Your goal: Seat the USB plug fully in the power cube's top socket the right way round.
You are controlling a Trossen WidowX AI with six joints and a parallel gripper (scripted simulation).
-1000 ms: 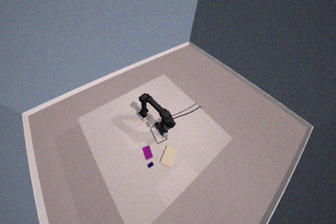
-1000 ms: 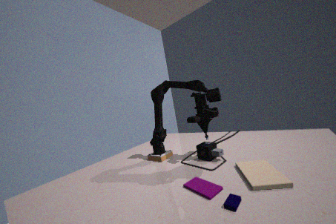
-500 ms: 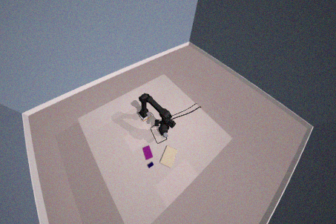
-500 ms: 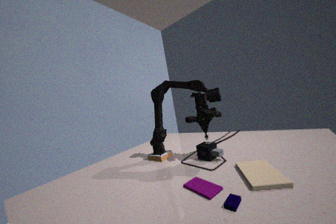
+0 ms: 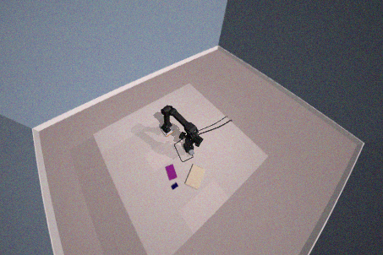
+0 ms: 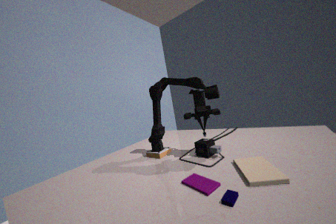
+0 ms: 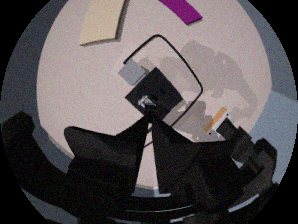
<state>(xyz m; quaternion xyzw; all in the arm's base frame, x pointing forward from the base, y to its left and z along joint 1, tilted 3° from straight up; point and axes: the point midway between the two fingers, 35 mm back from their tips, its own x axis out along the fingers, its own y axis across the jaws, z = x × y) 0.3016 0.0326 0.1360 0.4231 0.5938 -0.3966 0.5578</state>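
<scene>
Right now the USB plug is 2 cm below my gripper tip. Round my gripper tip: magenta flat block: 29 cm to the right, 13 cm below, 5 cm ahead; then dark blue block: 34 cm to the right, 16 cm ahead, 13 cm below; then tan flat slab: 23 cm ahead, 16 cm to the right, 13 cm below.
</scene>
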